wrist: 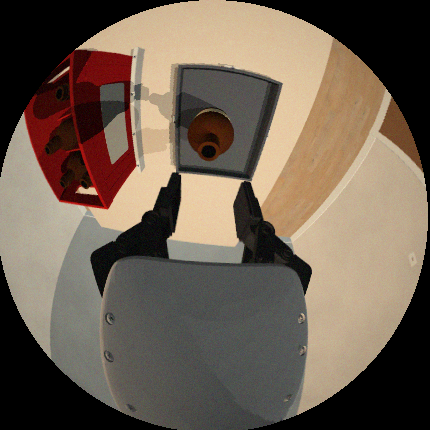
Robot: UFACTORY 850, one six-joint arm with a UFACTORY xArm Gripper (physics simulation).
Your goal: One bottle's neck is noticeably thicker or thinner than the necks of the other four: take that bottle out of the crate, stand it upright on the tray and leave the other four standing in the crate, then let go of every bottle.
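A brown bottle (214, 131) stands upright on the grey tray (240, 90), its open neck towards the camera. My gripper (209, 188) is open, with nothing between its fingers. Its fingertips are apart from the bottle, which shows beyond them. The red crate (92, 67) stands at the left. Several brown bottles are in it: one bottle (62, 93) at the top, one bottle (61, 136) in the middle, and two necks close together near the lower end. The crate wall and shadow hide parts of these bottles.
A pale strip (138, 110) runs along the crate's side, between crate and tray. The tray has raised walls. The cream table top (200, 210) lies under the tray, with a wood-coloured band (320, 140) to the right. Shadows fall over the crate and tray.
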